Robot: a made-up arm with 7 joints. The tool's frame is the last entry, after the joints. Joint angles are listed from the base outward. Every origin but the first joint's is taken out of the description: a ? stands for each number. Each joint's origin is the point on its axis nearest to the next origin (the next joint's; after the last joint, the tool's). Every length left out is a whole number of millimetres.
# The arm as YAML. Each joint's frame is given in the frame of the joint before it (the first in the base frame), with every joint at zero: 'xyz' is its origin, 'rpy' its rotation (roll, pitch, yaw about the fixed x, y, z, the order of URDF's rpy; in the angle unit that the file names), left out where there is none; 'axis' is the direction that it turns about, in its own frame. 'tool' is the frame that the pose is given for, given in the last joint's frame.
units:
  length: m
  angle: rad
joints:
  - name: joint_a
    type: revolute
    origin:
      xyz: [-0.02, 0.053, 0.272]
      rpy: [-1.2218, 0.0, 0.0]
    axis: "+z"
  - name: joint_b
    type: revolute
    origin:
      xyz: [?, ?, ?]
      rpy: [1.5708, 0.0, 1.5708]
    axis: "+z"
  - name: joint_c
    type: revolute
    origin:
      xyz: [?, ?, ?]
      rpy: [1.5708, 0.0, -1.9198]
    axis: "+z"
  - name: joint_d
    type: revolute
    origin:
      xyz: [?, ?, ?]
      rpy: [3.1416, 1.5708, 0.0]
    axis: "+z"
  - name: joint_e
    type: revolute
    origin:
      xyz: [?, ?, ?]
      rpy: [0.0, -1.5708, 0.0]
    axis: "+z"
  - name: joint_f
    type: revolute
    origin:
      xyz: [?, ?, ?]
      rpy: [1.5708, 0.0, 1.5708]
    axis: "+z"
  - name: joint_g
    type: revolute
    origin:
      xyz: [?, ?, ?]
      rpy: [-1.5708, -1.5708, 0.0]
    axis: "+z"
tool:
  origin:
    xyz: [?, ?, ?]
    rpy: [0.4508, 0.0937, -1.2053]
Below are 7 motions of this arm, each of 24 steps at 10 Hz.
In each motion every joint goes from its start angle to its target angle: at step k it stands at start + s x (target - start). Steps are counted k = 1, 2, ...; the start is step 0. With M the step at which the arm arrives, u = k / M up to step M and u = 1 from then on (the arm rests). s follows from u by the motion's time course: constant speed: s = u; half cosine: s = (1 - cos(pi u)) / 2; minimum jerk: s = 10 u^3 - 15 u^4 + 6 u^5.
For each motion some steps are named. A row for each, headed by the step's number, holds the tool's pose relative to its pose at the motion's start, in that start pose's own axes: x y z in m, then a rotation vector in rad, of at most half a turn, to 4 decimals.
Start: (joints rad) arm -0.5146 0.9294 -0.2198 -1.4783 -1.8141 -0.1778 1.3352
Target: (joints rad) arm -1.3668 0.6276 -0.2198 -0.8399 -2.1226 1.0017 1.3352
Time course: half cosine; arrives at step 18
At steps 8, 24:
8: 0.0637 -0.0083 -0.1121 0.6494 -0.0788 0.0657
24: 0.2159 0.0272 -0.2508 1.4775 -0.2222 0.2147

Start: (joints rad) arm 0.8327 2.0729 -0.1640 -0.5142 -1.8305 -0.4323 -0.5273
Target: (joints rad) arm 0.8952 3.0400 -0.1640 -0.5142 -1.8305 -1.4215 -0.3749
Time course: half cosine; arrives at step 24
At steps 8, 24:
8: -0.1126 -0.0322 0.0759 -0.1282 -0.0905 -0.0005
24: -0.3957 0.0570 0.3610 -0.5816 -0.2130 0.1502

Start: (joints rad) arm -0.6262 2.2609 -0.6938 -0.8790 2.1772 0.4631 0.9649
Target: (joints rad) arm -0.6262 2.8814 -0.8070 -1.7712 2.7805 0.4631 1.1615
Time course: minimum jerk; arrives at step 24
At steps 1, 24:
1: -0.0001 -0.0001 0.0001 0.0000 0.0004 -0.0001
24: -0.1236 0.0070 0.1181 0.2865 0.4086 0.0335

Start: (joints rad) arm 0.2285 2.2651 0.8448 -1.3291 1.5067 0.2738 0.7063
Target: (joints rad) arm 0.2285 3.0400 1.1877 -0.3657 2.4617 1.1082 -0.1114
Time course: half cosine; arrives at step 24
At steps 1, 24:
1: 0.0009 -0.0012 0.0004 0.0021 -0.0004 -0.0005
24: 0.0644 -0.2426 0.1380 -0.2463 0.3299 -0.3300

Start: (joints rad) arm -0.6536 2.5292 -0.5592 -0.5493 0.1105 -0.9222 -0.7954
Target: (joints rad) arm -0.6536 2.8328 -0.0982 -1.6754 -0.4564 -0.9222 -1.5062
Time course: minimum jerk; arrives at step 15
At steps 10, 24:
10: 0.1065 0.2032 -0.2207 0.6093 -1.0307 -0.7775
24: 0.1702 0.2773 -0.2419 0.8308 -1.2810 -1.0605

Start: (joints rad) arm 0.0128 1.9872 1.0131 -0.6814 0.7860 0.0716 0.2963
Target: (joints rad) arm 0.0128 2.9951 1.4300 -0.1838 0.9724 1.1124 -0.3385
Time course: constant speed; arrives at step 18
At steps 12, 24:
12: 0.2441 -0.1950 0.1626 0.0596 0.1175 -0.2881
24: 0.3166 -0.2613 0.2962 -0.0854 0.2377 -0.5186

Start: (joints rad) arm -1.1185 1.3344 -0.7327 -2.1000 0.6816 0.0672 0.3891
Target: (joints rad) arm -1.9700 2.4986 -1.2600 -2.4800 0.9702 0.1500 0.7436
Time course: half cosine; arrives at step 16
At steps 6, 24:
6: 0.0868 0.0099 0.0704 0.1085 0.0583 -0.1459
24: 0.1502 -0.0202 0.2969 0.6055 -0.0120 0.0315

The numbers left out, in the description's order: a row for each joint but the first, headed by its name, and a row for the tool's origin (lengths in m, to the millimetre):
joint_b: 0.01 -0.009 0.0
joint_c: 0.32 -0.085 0.0
joint_d: 0.04 0.06 0.0
joint_e: 0.29 0.04 0.0
joint_f: 0.05 -0.02 0.0
joint_g: 0.01 0.05 0.0
tool: -0.03 -0.01 0.0

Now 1 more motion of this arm.
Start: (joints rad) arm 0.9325 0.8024 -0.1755 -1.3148 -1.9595 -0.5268 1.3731
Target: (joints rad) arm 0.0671 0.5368 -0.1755 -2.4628 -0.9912 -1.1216 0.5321
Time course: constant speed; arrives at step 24
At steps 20, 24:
20: 0.3278 0.2205 0.1678 0.3449 -2.1090 -0.3361
24: 0.3482 0.2347 0.2348 0.4611 -2.5562 -0.5453

